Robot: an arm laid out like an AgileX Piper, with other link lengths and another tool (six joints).
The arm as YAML. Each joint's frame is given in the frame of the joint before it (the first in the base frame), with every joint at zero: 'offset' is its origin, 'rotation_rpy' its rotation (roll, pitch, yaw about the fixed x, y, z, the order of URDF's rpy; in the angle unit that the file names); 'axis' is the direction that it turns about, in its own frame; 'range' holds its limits. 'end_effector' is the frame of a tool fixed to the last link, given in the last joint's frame.
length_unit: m
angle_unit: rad
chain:
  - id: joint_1
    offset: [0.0, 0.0, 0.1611]
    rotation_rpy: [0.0, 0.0, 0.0]
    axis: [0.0, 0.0, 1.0]
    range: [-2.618, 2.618]
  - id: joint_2
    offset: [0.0, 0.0, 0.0]
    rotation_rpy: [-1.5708, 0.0, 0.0]
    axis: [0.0, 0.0, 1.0]
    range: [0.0, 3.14]
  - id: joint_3
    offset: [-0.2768, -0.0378, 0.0]
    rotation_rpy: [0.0, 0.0, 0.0]
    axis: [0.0, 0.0, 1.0]
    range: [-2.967, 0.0]
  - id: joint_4
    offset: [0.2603, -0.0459, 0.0]
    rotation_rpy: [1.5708, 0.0, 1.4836]
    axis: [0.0, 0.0, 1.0]
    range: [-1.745, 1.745]
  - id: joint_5
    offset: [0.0, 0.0, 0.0]
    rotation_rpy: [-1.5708, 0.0, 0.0]
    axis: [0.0, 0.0, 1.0]
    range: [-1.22, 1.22]
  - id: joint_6
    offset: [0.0, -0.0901, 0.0]
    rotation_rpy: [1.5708, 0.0, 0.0]
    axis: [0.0, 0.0, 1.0]
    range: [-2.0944, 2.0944]
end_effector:
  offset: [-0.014, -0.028, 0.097]
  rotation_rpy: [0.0, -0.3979, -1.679]
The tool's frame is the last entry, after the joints.
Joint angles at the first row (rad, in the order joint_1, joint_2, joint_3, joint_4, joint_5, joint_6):
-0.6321 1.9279 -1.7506 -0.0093 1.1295 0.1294
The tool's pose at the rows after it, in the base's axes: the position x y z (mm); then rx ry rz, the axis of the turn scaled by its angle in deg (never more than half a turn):
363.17 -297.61 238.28 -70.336 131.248 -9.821
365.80 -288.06 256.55 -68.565 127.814 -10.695
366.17 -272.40 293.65 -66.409 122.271 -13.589
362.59 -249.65 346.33 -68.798 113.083 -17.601
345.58 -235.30 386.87 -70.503 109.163 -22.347
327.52 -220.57 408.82 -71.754 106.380 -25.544
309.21 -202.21 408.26 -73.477 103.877 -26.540
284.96 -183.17 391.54 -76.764 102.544 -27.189
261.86 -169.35 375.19 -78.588 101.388 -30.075
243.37 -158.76 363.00 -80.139 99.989 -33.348
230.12 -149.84 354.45 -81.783 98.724 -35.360
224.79 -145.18 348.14 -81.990 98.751 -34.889
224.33 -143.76 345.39 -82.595 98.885 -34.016
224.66 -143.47 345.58 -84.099 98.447 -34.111
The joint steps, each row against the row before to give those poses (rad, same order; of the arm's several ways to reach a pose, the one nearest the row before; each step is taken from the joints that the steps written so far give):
0.0000 -0.0105 -0.0001 0.0338 0.0048 0.0000
-0.0001 -0.0415 0.0001 0.0554 0.0000 -0.0048
0.0028 -0.0816 0.0000 0.0693 -0.0021 -0.0006
0.0000 -0.1139 0.0000 0.0937 0.0000 -0.0747
0.0000 -0.0991 0.0019 0.0063 0.0149 -0.0205
0.0000 -0.0963 0.0497 0.0075 -0.0086 -0.0218
0.0000 -0.1119 0.1318 0.0283 -0.0425 -0.0485
0.0000 -0.1341 0.1889 0.0126 -0.0565 -0.0708
0.0000 -0.1309 0.1792 -0.0018 -0.0811 -0.0465
0.0000 -0.1097 0.1383 -0.0019 -0.0693 -0.0391
0.0000 -0.0801 0.0907 0.0022 -0.0355 -0.0352
0.0000 -0.0279 0.0336 0.0040 0.0012 -0.0055
0.0000 0.0000 0.0036 0.0025 0.0103 -0.0083
-0.0001 0.0000 0.0000 0.0001 0.0022 -0.0226

